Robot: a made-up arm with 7 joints. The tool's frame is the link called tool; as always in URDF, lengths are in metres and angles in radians. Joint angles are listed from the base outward.
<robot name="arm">
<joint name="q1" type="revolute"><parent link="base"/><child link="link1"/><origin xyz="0.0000 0.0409 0.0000" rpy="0.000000 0.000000 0.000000"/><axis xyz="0 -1 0"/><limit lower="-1.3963" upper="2.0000"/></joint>
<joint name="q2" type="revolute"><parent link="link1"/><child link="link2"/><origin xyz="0.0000 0.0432 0.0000" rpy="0.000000 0.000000 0.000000"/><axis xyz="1 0 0"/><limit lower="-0.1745" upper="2.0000"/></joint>
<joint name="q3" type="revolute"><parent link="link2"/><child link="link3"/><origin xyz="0.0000 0.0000 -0.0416" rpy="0.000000 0.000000 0.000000"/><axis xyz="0 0 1"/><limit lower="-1.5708" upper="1.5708"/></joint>
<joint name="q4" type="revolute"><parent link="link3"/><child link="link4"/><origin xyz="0.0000 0.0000 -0.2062" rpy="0.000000 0.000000 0.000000"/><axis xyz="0 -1 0"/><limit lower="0.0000" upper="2.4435"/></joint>
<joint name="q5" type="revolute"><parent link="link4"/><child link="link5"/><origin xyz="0.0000 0.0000 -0.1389" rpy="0.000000 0.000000 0.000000"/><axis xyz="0 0 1"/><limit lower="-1.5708" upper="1.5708"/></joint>
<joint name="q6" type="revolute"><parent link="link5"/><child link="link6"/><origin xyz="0.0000 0.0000 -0.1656" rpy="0.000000 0.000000 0.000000"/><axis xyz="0 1 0"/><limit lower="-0.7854" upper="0.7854"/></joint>
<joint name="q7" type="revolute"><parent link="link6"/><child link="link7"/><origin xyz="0.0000 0.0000 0.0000" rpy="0.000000 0.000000 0.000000"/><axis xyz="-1 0 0"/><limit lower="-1.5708" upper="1.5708"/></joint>
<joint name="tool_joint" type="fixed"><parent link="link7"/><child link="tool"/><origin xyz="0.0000 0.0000 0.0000" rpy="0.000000 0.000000 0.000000"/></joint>
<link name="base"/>
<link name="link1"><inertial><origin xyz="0.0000 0.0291 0.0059"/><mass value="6.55"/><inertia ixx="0.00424" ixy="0" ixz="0" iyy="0.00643" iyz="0" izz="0.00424"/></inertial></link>
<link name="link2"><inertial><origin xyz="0.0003 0.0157 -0.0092"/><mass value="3.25"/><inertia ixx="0.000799" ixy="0" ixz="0" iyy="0.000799" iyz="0" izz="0.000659"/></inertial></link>
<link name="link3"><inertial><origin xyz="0.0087 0.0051 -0.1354"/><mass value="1.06"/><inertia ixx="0.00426" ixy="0" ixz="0" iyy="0.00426" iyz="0" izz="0.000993"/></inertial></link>
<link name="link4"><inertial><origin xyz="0.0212 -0.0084 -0.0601"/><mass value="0.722"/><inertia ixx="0.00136" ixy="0" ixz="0" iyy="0.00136" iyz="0" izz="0.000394"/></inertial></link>
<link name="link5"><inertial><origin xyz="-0.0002 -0.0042 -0.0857"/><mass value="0.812"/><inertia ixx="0.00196" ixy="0" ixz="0" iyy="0.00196" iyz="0" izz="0.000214"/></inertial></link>
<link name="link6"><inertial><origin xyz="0.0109 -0.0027 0.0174"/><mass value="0.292"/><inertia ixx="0.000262" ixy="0" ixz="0" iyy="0.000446" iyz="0" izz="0.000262"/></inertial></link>
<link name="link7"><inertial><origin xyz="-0.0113 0.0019 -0.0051"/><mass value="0.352"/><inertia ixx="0.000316" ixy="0" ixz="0" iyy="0.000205" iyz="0" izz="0.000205"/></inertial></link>
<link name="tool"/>
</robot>
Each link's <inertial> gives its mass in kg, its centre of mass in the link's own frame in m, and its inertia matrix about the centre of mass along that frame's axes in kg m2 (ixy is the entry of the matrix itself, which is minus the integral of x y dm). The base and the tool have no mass. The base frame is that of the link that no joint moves.
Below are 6 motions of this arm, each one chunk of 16 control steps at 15 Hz.
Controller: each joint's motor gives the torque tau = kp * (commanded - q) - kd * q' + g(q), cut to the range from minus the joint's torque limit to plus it. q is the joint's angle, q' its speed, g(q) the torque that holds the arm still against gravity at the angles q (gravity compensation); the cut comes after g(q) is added. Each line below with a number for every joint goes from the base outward.
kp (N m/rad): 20 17 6.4 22 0.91 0.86 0.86
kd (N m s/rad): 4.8 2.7 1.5 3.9 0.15 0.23 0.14
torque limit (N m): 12 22 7.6 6.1 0.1 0.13 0.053
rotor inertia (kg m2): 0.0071 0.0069 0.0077 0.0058 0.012 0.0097 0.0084
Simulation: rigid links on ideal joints. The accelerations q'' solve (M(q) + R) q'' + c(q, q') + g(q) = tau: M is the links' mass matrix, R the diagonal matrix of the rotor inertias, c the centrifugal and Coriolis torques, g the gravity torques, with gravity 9.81 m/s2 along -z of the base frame. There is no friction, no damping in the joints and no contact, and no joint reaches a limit. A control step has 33 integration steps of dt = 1/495 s. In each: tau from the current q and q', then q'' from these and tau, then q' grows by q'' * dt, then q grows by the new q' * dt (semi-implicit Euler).
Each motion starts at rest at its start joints. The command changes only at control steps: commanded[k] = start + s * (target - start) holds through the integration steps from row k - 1 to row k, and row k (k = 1, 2, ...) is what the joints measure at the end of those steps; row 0 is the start. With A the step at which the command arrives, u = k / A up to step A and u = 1 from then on. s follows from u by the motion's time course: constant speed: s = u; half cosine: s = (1 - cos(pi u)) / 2; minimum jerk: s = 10 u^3 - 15 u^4 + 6 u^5; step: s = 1 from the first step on.
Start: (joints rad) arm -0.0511 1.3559 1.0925 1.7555 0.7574 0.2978 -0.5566
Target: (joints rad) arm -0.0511 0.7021 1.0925 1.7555 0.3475 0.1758 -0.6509
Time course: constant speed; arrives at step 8
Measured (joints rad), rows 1 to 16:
1: -0.0498 1.3436 1.0950 1.7590 0.7510 0.2962 -0.5579
2: -0.0477 1.3107 1.1001 1.7629 0.7321 0.2919 -0.5620
3: -0.0458 1.2585 1.1057 1.7646 0.7007 0.2849 -0.5693
4: -0.0446 1.1915 1.1102 1.7640 0.6593 0.2756 -0.5790
5: -0.0443 1.1148 1.1128 1.7616 0.6112 0.2645 -0.5904
6: -0.0447 1.0324 1.1135 1.7586 0.5593 0.2520 -0.6026
7: -0.0456 0.9476 1.1126 1.7555 0.5057 0.2386 -0.6150
8: -0.0467 0.8622 1.1108 1.7529 0.4517 0.2246 -0.6274
9: -0.0500 0.7896 1.1057 1.7478 0.4047 0.2118 -0.6383
10: -0.0537 0.7380 1.0975 1.7434 0.3708 0.2016 -0.6460
11: -0.0564 0.7065 1.0890 1.7415 0.3501 0.1940 -0.6505
12: -0.0577 0.6907 1.0826 1.7419 0.3400 0.1885 -0.6524
13: -0.0577 0.6855 1.0793 1.7438 0.3369 0.1847 -0.6528
14: -0.0570 0.6865 1.0787 1.7463 0.3377 0.1820 -0.6525
15: -0.0558 0.6902 1.0802 1.7489 0.3402 0.1802 -0.6520
16: -0.0546 0.6945 1.0827 1.7512 0.3429 0.1790 -0.6515

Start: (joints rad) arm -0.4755 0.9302 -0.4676 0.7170 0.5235 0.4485 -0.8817
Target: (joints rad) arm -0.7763 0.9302 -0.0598 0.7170 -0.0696 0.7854 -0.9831
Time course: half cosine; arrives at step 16
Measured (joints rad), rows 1 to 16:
1: -0.4760 0.9301 -0.4666 0.7171 0.5228 0.4489 -0.8818
2: -0.4781 0.9297 -0.4629 0.7175 0.5192 0.4507 -0.8825
3: -0.4827 0.9291 -0.4554 0.7181 0.5103 0.4551 -0.8842
4: -0.4904 0.9284 -0.4434 0.7188 0.4937 0.4628 -0.8873
5: -0.5017 0.9277 -0.4268 0.7194 0.4683 0.4742 -0.8918
6: -0.5165 0.9271 -0.4056 0.7198 0.4339 0.4897 -0.8979
7: -0.5348 0.9267 -0.3803 0.7200 0.3913 0.5088 -0.9053
8: -0.5559 0.9265 -0.3515 0.7200 0.3419 0.5313 -0.9137
9: -0.5794 0.9265 -0.3201 0.7198 0.2876 0.5564 -0.9229
10: -0.6043 0.9267 -0.2870 0.7194 0.2305 0.5834 -0.9326
11: -0.6299 0.9271 -0.2534 0.7187 0.1731 0.6114 -0.9422
12: -0.6552 0.9277 -0.2204 0.7180 0.1175 0.6393 -0.9514
13: -0.6792 0.9285 -0.1892 0.7171 0.0661 0.6662 -0.9600
14: -0.7011 0.9293 -0.1609 0.7162 0.0209 0.6910 -0.9674
15: -0.7200 0.9303 -0.1365 0.7153 -0.0164 0.7129 -0.9736
16: -0.7353 0.9313 -0.1170 0.7145 -0.0443 0.7310 -0.9781

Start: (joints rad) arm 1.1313 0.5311 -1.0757 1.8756 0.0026 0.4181 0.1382
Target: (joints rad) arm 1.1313 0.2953 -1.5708 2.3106 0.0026 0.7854 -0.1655
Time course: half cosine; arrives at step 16
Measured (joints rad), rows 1 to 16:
1: 1.1314 0.5310 -1.0762 1.8765 0.0026 0.4185 0.1377
2: 1.1316 0.5303 -1.0786 1.8802 0.0024 0.4204 0.1354
3: 1.1321 0.5276 -1.0843 1.8884 0.0020 0.4250 0.1299
4: 1.1327 0.5219 -1.0950 1.9021 0.0016 0.4332 0.1203
5: 1.1334 0.5123 -1.1117 1.9217 0.0011 0.4456 0.1060
6: 1.1340 0.4985 -1.1349 1.9471 0.0007 0.4622 0.0875
7: 1.1344 0.4806 -1.1647 1.9775 0.0004 0.4830 0.0651
8: 1.1346 0.4595 -1.2005 2.0122 0.0003 0.5075 0.0397
9: 1.1343 0.4360 -1.2412 2.0497 0.0004 0.5349 0.0124
10: 1.1338 0.4114 -1.2852 2.0889 0.0007 0.5644 -0.0160
11: 1.1330 0.3870 -1.3305 2.1282 0.0010 0.5950 -0.0442
12: 1.1321 0.3638 -1.3752 2.1661 0.0015 0.6256 -0.0712
13: 1.1312 0.3431 -1.4174 2.2012 0.0020 0.6551 -0.0961
14: 1.1304 0.3255 -1.4553 2.2322 0.0025 0.6825 -0.1178
15: 1.1296 0.3116 -1.4875 2.2577 0.0030 0.7066 -0.1356
16: 1.1291 0.3019 -1.5129 2.2768 0.0035 0.7266 -0.1488

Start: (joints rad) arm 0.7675 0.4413 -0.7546 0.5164 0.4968 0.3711 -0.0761
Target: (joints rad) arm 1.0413 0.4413 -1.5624 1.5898 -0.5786 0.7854 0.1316
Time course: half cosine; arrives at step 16
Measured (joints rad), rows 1 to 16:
1: 0.7674 0.4422 -0.7565 0.5190 0.4955 0.3716 -0.0758
2: 0.7675 0.4451 -0.7637 0.5291 0.4892 0.3737 -0.0743
3: 0.7689 0.4502 -0.7783 0.5500 0.4729 0.3788 -0.0708
4: 0.7730 0.4567 -0.8014 0.5842 0.4426 0.3880 -0.0645
5: 0.7810 0.4636 -0.8334 0.6324 0.3961 0.4019 -0.0551
6: 0.7938 0.4698 -0.8737 0.6944 0.3333 0.4206 -0.0426
7: 0.8115 0.4741 -0.9214 0.7690 0.2555 0.4441 -0.0274
8: 0.8338 0.4753 -0.9752 0.8539 0.1655 0.4718 -0.0100
9: 0.8598 0.4730 -1.0335 0.9464 0.0668 0.5030 0.0090
10: 0.8880 0.4667 -1.0949 1.0431 -0.0366 0.5366 0.0287
11: 0.9165 0.4570 -1.1578 1.1405 -0.1404 0.5714 0.0483
12: 0.9438 0.4449 -1.2205 1.2348 -0.2405 0.6061 0.0669
13: 0.9682 0.4320 -1.2814 1.3222 -0.3329 0.6396 0.0839
14: 0.9886 0.4201 -1.3388 1.3992 -0.4140 0.6706 0.0986
15: 1.0041 0.4107 -1.3906 1.4626 -0.4806 0.6978 0.1103
16: 1.0146 0.4047 -1.4347 1.5098 -0.5302 0.7204 0.1189

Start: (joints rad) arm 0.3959 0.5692 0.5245 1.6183 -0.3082 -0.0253 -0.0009
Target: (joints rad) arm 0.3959 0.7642 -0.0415 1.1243 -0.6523 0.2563 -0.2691
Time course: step
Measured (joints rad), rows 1 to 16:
1: 0.4102 0.6452 0.4240 1.4942 -0.3231 0.0024 -0.0223
2: 0.4154 0.7059 0.3114 1.3754 -0.3771 0.0552 -0.0680
3: 0.4129 0.7344 0.2238 1.2922 -0.4592 0.1048 -0.1298
4: 0.4069 0.7457 0.1547 1.2345 -0.5386 0.1445 -0.1860
5: 0.4004 0.7486 0.0996 1.1952 -0.5996 0.1745 -0.2258
6: 0.3948 0.7481 0.0562 1.1691 -0.6388 0.1967 -0.2497
7: 0.3908 0.7468 0.0230 1.1521 -0.6597 0.2128 -0.2622
8: 0.3883 0.7460 -0.0016 1.1413 -0.6676 0.2246 -0.2676
9: 0.3871 0.7463 -0.0189 1.1345 -0.6679 0.2333 -0.2694
10: 0.3869 0.7477 -0.0304 1.1303 -0.6647 0.2396 -0.2696
11: 0.3875 0.7499 -0.0374 1.1278 -0.6605 0.2441 -0.2692
12: 0.3886 0.7527 -0.0411 1.1264 -0.6568 0.2475 -0.2689
13: 0.3898 0.7555 -0.0427 1.1255 -0.6542 0.2499 -0.2687
14: 0.3911 0.7583 -0.0429 1.1250 -0.6526 0.2516 -0.2687
15: 0.3923 0.7606 -0.0423 1.1248 -0.6518 0.2529 -0.2688
16: 0.3934 0.7625 -0.0415 1.1247 -0.6516 0.2538 -0.2689

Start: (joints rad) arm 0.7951 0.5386 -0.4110 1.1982 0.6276 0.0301 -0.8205
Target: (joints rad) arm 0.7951 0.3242 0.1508 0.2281 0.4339 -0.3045 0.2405
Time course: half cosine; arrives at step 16
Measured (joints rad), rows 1 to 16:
1: 0.7955 0.5376 -0.4099 1.1958 0.6274 0.0298 -0.8188
2: 0.7966 0.5341 -0.4055 1.1866 0.6262 0.0281 -0.8111
3: 0.7983 0.5274 -0.3961 1.1670 0.6234 0.0241 -0.7924
4: 0.8004 0.5176 -0.3805 1.1351 0.6181 0.0168 -0.7596
5: 0.8026 0.5050 -0.3583 1.0904 0.6099 0.0056 -0.7116
6: 0.8049 0.4904 -0.3290 1.0332 0.5988 -0.0095 -0.6484
7: 0.8072 0.4746 -0.2931 0.9652 0.5849 -0.0284 -0.5714
8: 0.8092 0.4584 -0.2513 0.8884 0.5688 -0.0506 -0.4829
9: 0.8109 0.4424 -0.2051 0.8054 0.5510 -0.0757 -0.3863
10: 0.8117 0.4272 -0.1562 0.7193 0.5324 -0.1026 -0.2856
11: 0.8113 0.4131 -0.1067 0.6331 0.5135 -0.1306 -0.1851
12: 0.8095 0.4000 -0.0587 0.5500 0.4953 -0.1586 -0.0890
13: 0.8060 0.3875 -0.0144 0.4731 0.4783 -0.1856 -0.0010
14: 0.8010 0.3754 0.0246 0.4052 0.4633 -0.2106 0.0758
15: 0.7949 0.3635 0.0569 0.3489 0.4507 -0.2326 0.1384
16: 0.7882 0.3520 0.0814 0.3064 0.4411 -0.2509 0.1846

